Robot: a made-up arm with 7 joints. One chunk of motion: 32 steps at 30 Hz.
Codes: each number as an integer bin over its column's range. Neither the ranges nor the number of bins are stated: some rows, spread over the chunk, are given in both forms.
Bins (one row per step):
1: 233 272 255 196 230 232
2: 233 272 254 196 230 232
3: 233 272 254 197 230 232
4: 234 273 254 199 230 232
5: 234 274 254 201 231 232
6: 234 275 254 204 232 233
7: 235 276 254 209 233 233
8: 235 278 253 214 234 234
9: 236 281 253 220 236 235
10: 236 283 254 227 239 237
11: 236 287 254 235 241 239
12: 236 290 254 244 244 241
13: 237 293 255 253 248 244
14: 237 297 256 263 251 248
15: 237 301 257 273 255 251
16: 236 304 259 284 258 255
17: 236 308 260 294 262 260
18: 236 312 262 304 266 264
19: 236 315 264 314 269 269
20: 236 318 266 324 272 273
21: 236 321 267 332 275 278
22: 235 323 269 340 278 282
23: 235 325 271 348 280 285
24: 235 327 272 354 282 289
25: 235 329 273 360 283 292
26: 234 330 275 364 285 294
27: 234 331 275 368 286 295
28: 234 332 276 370 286 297
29: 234 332 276 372 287 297
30: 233 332 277 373 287 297
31: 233 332 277 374 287 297
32: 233 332 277 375 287 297
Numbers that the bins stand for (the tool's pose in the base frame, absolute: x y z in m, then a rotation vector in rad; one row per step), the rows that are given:
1: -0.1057 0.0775 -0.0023 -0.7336 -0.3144 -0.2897
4: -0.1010 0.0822 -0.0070 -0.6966 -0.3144 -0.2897
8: -0.0963 0.1057 -0.0117 -0.5116 -0.2651 -0.2651
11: -0.0916 0.1479 -0.0070 -0.2527 -0.1788 -0.2034
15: -0.0869 0.2137 0.0070 0.2158 -0.0062 -0.0555
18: -0.0916 0.2654 0.0305 0.5979 0.1295 0.1048
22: -0.0963 0.3170 0.0634 1.0418 0.2774 0.3267
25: -0.0963 0.3452 0.0822 1.2884 0.3390 0.4500
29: -0.1010 0.3593 0.0963 1.4363 0.3884 0.5116
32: -0.1057 0.3593 0.1010 1.4733 0.3884 0.5116
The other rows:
2: -0.1057 0.0775 -0.0070 -0.7336 -0.3144 -0.2897
3: -0.1057 0.0775 -0.0070 -0.7212 -0.3144 -0.2897
5: -0.1010 0.0869 -0.0070 -0.6719 -0.3021 -0.2897
6: -0.1010 0.0916 -0.0070 -0.6349 -0.2897 -0.2774
7: -0.0963 0.0963 -0.0070 -0.5733 -0.2774 -0.2774
9: -0.0916 0.1198 -0.0117 -0.4377 -0.2404 -0.2527
10: -0.0916 0.1292 -0.0070 -0.3514 -0.2034 -0.2281
12: -0.0916 0.1620 -0.0070 -0.1418 -0.1418 -0.1788
13: -0.0869 0.1761 -0.0023 -0.0308 -0.0925 -0.1418
14: -0.0869 0.1949 0.0023 0.0925 -0.0555 -0.0925
16: -0.0916 0.2278 0.0164 0.3514 0.0308 -0.0062
17: -0.0916 0.2466 0.0211 0.4747 0.0801 0.0555
19: -0.0916 0.2795 0.0399 0.7212 0.1664 0.1664
20: -0.0916 0.2935 0.0493 0.8445 0.2034 0.2158
21: -0.0916 0.3076 0.0540 0.9432 0.2404 0.2774
23: -0.0963 0.3264 0.0728 1.1404 0.3021 0.3637
24: -0.0963 0.3358 0.0775 1.2144 0.3267 0.4130
26: -0.1010 0.3499 0.0916 1.3377 0.3637 0.4747
27: -0.1010 0.3546 0.0916 1.3870 0.3760 0.4870
28: -0.1010 0.3593 0.0963 1.4116 0.3760 0.5116
30: -0.1057 0.3593 0.1010 1.4486 0.3884 0.5116
31: -0.1057 0.3593 0.1010 1.4610 0.3884 0.5116

